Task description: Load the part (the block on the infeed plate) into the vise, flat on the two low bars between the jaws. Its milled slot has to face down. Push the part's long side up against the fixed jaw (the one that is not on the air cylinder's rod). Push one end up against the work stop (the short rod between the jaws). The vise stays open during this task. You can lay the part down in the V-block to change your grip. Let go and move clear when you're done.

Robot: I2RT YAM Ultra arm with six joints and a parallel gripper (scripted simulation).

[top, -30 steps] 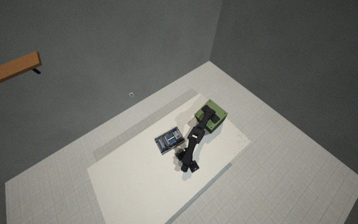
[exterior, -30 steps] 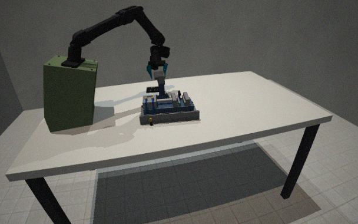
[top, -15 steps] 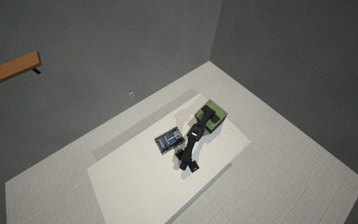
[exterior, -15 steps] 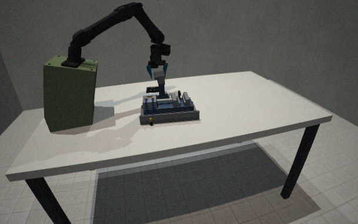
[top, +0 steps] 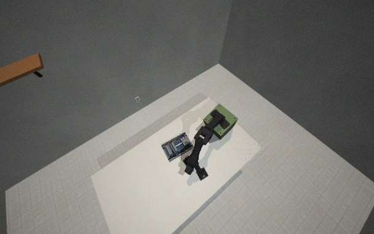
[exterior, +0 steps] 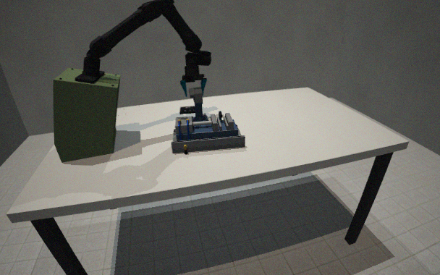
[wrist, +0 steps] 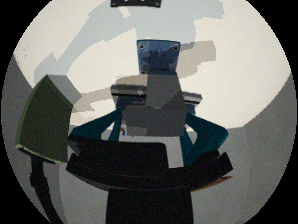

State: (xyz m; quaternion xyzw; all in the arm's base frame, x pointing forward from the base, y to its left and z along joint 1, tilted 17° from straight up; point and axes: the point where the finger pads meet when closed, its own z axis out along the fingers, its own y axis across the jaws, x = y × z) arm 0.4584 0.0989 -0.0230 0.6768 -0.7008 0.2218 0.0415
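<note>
Now: hand 10 mm to the right of the grey block part and 10 mm short of it. From my hand the other things lie so: cylinder rod (190 mm to the right, 70 mm below, 10 mm ahead); air cylinder (180 mm to the right, 70 mm below, 70 mm behind); vise (190 mm to the right, 110 mm below, 20 mm ahead).
</note>
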